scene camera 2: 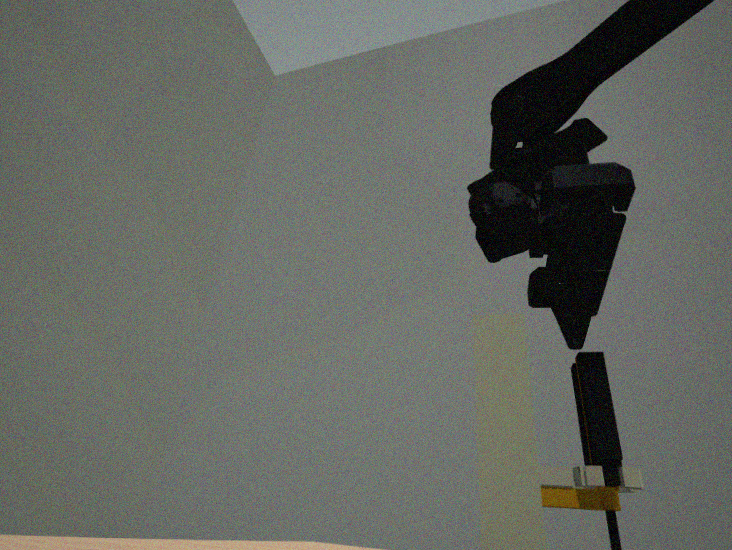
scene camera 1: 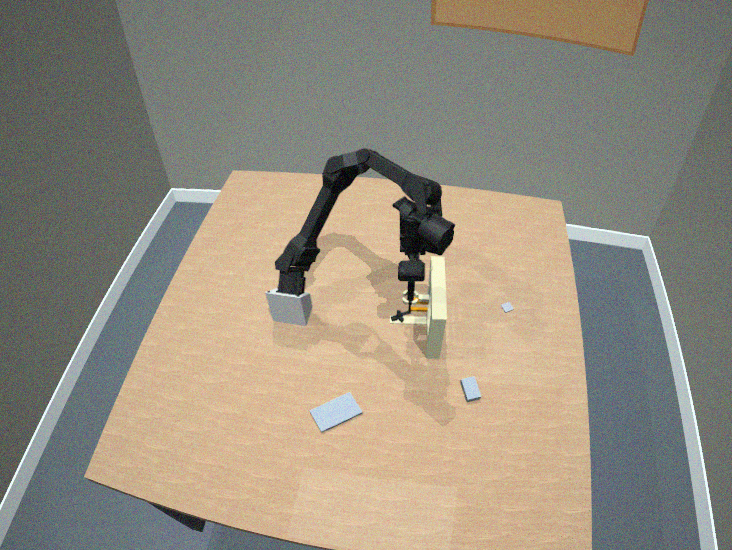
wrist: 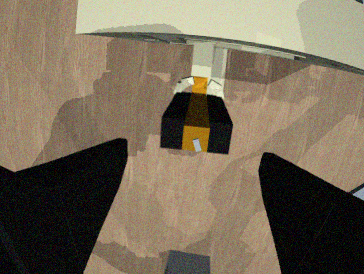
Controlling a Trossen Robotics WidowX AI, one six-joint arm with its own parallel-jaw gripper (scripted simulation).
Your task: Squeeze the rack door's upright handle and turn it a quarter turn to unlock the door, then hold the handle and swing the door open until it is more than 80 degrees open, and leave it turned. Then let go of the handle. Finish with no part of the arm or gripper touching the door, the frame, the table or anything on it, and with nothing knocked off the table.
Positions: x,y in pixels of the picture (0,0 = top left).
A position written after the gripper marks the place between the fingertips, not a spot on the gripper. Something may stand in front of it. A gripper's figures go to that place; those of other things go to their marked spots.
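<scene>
The gripper (scene camera 1: 411,270) is 125 cm from the lens, while a grey block (scene camera 1: 328,415) sits 123 cm from the lens.
</scene>
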